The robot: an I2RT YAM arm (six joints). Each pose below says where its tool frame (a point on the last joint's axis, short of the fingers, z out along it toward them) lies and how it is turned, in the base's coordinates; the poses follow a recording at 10 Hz.
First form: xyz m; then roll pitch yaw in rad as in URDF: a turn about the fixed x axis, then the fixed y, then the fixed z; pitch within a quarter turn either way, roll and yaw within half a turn.
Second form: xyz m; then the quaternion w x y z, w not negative. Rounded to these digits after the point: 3 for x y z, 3 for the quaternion.
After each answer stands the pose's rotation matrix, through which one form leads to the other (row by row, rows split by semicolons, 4 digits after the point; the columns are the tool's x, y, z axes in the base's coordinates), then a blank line. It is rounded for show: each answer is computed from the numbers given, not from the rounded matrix.
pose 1, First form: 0.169 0.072 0.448 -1.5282 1.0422 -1.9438
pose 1, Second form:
0.169 0.072 0.448 0.637 -0.041 0.698 -0.323
-0.1838 0.3540 0.9170; -0.4696 0.7879 -0.3983; -0.8635 -0.5039 0.0215

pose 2, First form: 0.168 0.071 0.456 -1.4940 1.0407 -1.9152
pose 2, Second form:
0.168 0.071 0.456 0.643 -0.041 0.692 -0.326
-0.1707 0.3627 0.9162; -0.4759 0.7838 -0.3989; -0.8628 -0.5041 0.0388

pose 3, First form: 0.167 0.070 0.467 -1.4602 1.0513 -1.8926
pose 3, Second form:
0.167 0.070 0.467 0.648 -0.034 0.687 -0.327
-0.1570 0.3776 0.9126; -0.4710 0.7836 -0.4052; -0.8681 -0.4934 0.0548

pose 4, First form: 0.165 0.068 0.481 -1.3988 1.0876 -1.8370
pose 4, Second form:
0.165 0.068 0.481 0.662 -0.020 0.678 -0.318
-0.1222 0.3946 0.9107; -0.4482 0.7967 -0.4054; -0.8855 -0.4578 0.0795

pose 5, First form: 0.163 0.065 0.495 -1.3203 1.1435 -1.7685
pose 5, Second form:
0.163 0.065 0.495 0.678 0.004 0.670 -0.303
-0.0814 0.4162 0.9056; -0.4063 0.8158 -0.4115; -0.9101 -0.4015 0.1027

